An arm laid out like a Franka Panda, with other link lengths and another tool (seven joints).
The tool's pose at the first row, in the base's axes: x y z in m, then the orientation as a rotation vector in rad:
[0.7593, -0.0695, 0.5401, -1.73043, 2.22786, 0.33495]
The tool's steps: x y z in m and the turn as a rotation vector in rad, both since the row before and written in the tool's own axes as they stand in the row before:
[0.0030, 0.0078, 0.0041, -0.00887, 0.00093, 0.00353]
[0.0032, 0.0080, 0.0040, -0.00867, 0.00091, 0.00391]
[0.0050, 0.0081, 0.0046, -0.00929, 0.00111, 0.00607]
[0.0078, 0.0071, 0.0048, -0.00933, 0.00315, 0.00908]
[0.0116, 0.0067, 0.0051, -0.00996, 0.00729, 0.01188]
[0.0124, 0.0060, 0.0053, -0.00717, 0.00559, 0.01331]
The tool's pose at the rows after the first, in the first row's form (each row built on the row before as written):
[0.7514, -0.0688, 0.5352, -1.73168, 2.23365, 0.34541]
[0.7432, -0.0682, 0.5304, -1.73238, 2.23972, 0.35576]
[0.7345, -0.0690, 0.5244, -1.73117, 2.24807, 0.36719]
[0.7260, -0.0725, 0.5173, -1.72787, 2.26066, 0.37776]
[0.7169, -0.0793, 0.5086, -1.72414, 2.27889, 0.38648]
[0.7081, -0.0869, 0.4995, -1.71642, 2.29675, 0.39347]

